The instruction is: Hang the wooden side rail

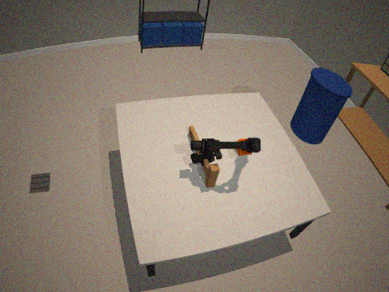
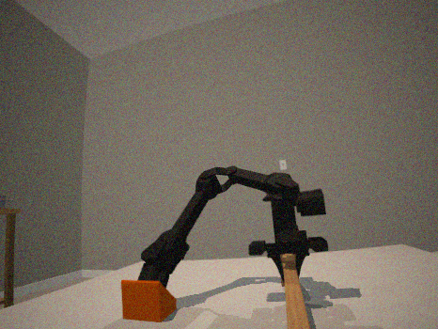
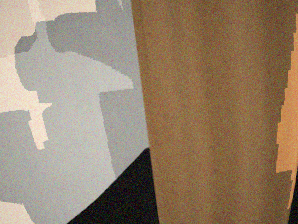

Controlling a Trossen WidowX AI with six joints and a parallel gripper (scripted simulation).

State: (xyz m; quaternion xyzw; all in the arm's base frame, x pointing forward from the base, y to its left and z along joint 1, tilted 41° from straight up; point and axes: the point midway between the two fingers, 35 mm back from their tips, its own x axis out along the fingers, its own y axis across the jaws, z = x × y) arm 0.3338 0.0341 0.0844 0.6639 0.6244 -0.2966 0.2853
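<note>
My gripper tip is 120 mm to the right of the headboard post and 40 mm below it.
</note>
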